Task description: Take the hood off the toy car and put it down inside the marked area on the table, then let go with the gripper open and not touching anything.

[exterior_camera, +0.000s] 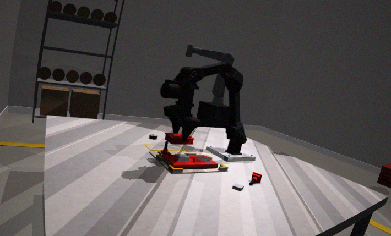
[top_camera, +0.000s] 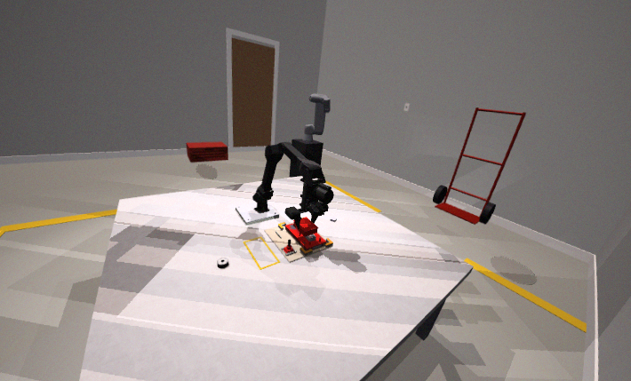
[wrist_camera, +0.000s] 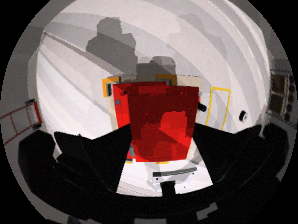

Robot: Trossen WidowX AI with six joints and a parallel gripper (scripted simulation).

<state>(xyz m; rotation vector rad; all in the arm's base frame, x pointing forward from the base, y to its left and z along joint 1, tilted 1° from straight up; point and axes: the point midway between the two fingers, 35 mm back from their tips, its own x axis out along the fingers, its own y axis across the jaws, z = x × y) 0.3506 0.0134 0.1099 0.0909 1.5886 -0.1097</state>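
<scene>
Right now my gripper tip is 8 cm to the left of the black upright part and 6 cm above it. Also, from my gripper tip: toy wheel: 8 cm behind, 33 cm to the right, 9 cm below.
</scene>
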